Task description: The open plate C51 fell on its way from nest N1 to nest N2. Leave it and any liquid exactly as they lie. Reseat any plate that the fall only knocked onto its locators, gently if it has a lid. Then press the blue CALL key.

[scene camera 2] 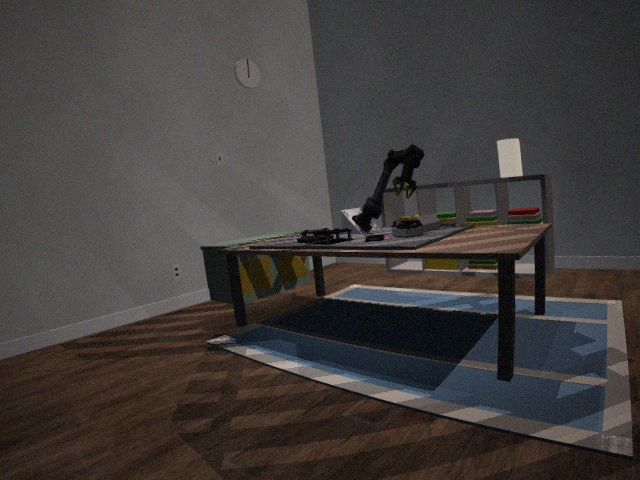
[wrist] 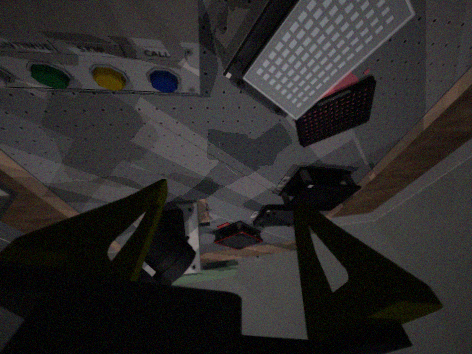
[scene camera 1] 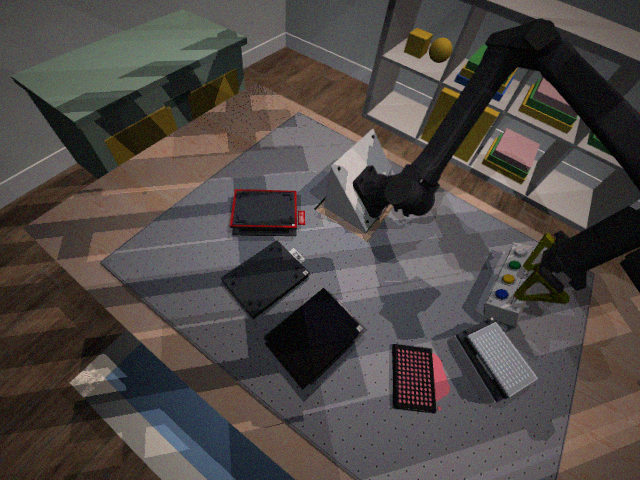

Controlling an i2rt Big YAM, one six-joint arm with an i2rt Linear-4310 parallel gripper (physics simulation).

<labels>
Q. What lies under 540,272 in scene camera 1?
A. The gripper.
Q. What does the gripper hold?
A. Nothing.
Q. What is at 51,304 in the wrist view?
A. The gripper.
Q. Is the gripper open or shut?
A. Open.
</labels>
